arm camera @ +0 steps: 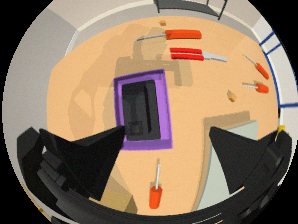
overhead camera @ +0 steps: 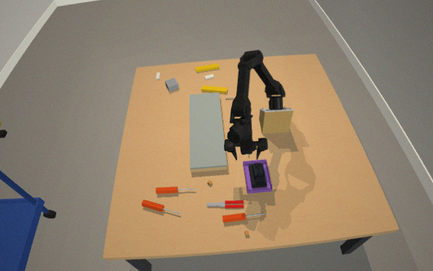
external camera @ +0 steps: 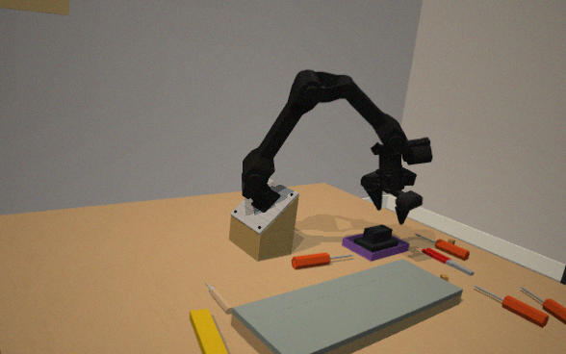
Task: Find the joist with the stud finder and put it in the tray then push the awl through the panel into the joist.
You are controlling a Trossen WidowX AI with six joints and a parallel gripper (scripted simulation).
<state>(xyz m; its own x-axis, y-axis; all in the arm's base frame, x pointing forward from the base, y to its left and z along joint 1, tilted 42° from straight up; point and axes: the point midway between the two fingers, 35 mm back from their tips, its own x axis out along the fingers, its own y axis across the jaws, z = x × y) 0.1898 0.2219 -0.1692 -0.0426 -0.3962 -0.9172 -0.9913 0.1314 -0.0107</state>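
The awl is 1 cm behind my gripper tip, 53 cm to the right of it and 11 cm below it. Also, from my gripper tip: purple tray: 5 cm behind, 3 cm to the left, 11 cm below; stud finder: 5 cm behind, 1 cm to the left, 7 cm below; grey cube: 40 cm ahead, 68 cm to the right, 10 cm below.
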